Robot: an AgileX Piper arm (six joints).
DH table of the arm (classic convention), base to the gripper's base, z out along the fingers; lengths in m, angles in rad. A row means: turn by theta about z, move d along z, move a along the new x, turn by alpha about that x. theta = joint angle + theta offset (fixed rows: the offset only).
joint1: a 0, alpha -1.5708, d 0.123, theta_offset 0
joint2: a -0.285, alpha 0, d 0, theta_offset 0.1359
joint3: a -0.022, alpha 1.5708, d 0, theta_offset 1.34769
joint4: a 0, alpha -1.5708, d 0.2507, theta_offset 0
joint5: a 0, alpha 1.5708, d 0, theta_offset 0
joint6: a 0, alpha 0, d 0.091, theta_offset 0
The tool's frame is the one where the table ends.
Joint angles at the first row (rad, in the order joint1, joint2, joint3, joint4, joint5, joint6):
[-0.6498, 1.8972, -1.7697, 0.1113, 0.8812, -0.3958]
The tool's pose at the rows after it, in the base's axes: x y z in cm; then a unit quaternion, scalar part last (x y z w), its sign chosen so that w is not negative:
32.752 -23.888 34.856 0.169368 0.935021 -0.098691 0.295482
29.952 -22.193 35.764 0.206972 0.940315 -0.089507 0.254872
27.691 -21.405 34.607 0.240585 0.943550 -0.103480 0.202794
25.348 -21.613 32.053 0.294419 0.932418 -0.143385 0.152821
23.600 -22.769 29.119 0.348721 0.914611 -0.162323 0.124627
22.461 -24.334 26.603 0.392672 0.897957 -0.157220 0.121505
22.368 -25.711 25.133 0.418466 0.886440 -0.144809 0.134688
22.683 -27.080 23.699 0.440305 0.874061 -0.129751 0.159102
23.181 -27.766 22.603 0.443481 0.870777 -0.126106 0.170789
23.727 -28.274 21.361 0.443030 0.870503 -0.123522 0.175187
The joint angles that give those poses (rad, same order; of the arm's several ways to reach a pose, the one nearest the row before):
[-0.6498, 1.8029, -1.7595, 0.1049, 0.9889, -0.3207]
[-0.6498, 1.7079, -1.6844, 0.0559, 1.0901, -0.2285]
[-0.6498, 1.6449, -1.5733, -0.0351, 1.1282, -0.1428]
[-0.6628, 1.5996, -1.4225, -0.1791, 1.0946, 0.0000]
[-0.7072, 1.5998, -1.3073, -0.2565, 1.0282, 0.1168]
[-0.7689, 1.6273, -1.2407, -0.2570, 0.9427, 0.1726]
[-0.8095, 1.6673, -1.2308, -0.2235, 0.8724, 0.1865]
[-0.8421, 1.7140, -1.2298, -0.1735, 0.7853, 0.1900]
[-0.8485, 1.7498, -1.2298, -0.1599, 0.7292, 0.1910]
[-0.8484, 1.7880, -1.2298, -0.1558, 0.6843, 0.1932]

